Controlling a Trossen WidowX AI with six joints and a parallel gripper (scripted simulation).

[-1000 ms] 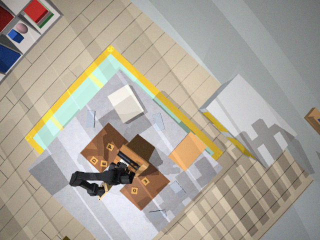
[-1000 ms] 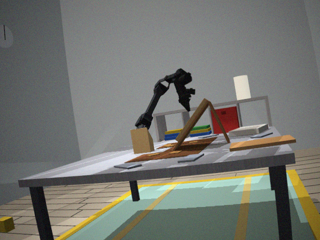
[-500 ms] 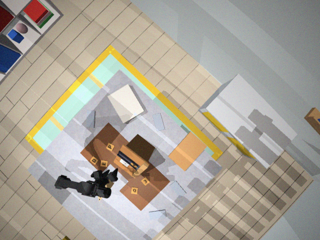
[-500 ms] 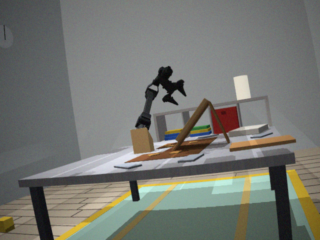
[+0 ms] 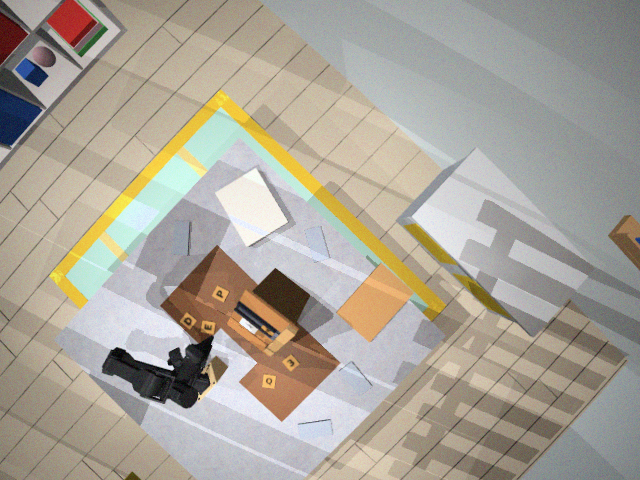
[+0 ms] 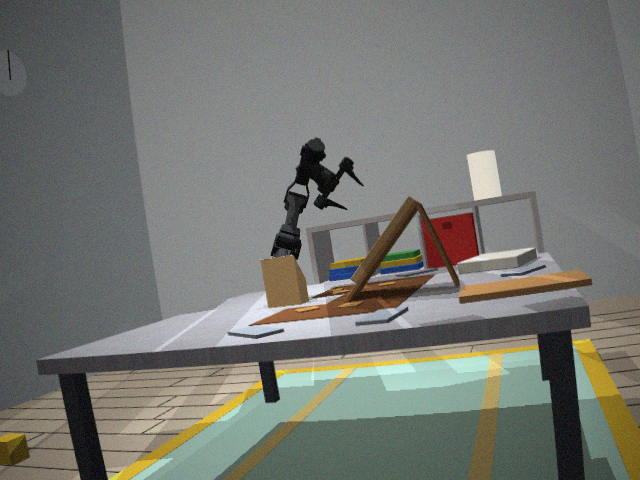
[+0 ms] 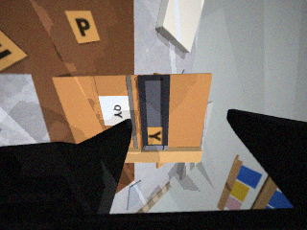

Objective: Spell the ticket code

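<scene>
My gripper tip is now 30 cm to the left of the letter tile, 30 cm above it and 11 cm past it. The rest, counted from my gripper tip: white block 41 cm ahead, 29 cm below, 28 cm to the left; then white ticket 20 cm below, 6 cm to the right, 5 cm ahead; then brown mat 30 cm below, 9 cm to the right, 5 cm behind.
</scene>
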